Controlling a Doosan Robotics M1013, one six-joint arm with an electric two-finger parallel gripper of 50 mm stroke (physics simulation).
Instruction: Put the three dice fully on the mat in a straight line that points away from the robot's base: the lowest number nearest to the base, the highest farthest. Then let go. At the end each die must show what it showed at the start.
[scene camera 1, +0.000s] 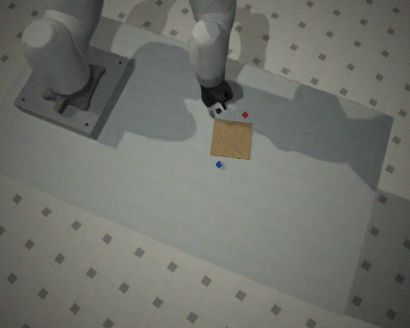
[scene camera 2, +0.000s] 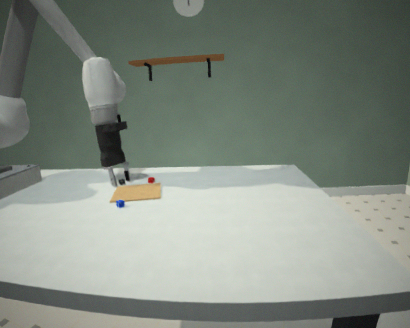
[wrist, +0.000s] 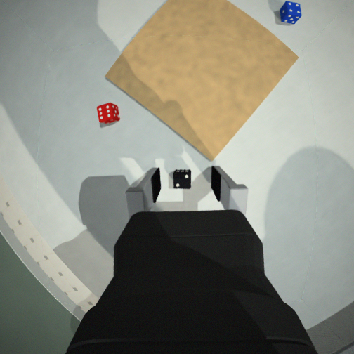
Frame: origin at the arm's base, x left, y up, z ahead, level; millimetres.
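Seen in the pictures: gripper, fingertip midpoint: (scene camera 1: 217, 111) (scene camera 2: 121, 183); arm's base, origin of the base link: (scene camera 1: 74, 83).
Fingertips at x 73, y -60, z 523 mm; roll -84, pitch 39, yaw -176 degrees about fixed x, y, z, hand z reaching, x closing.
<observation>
Offsets run from my fingertips to a thing's top centre. Level surfaces: height alone.
A black die {dx +3, dy +11, dz +1 mm} (scene camera 1: 218, 111) (scene camera 2: 122, 181) (wrist: 182, 179) sits on the table just off one mat corner, its top showing two. My gripper (scene camera 1: 219, 110) (scene camera 2: 120, 181) (wrist: 185, 177) is open and low, one finger on each side of the black die, with a gap on both sides in the wrist view. A red die {dx +16, dy +11, dz +99 mm} (scene camera 1: 245, 115) (scene camera 2: 151, 180) (wrist: 108, 113) lies off the mat, its large visible face showing six. A blue die {dx -195, dy +11, dz +60 mm} (scene camera 1: 219, 164) (scene camera 2: 120, 204) (wrist: 290, 12) lies off the opposite side; its top seems to show five. The tan mat {dx -87, dy -1, dz +76 mm} (scene camera 1: 231, 139) (scene camera 2: 136, 192) (wrist: 210, 75) bears no die.
The robot's base plate (scene camera 1: 112, 90) stands at the left of the table {dy -5 mm} (scene camera 1: 280, 215) (scene camera 2: 225, 240) in scene camera 1. Arm shadows cross the table and part of the mat. A wooden shelf (scene camera 2: 177, 60) hangs on the wall behind, well above the table.
</observation>
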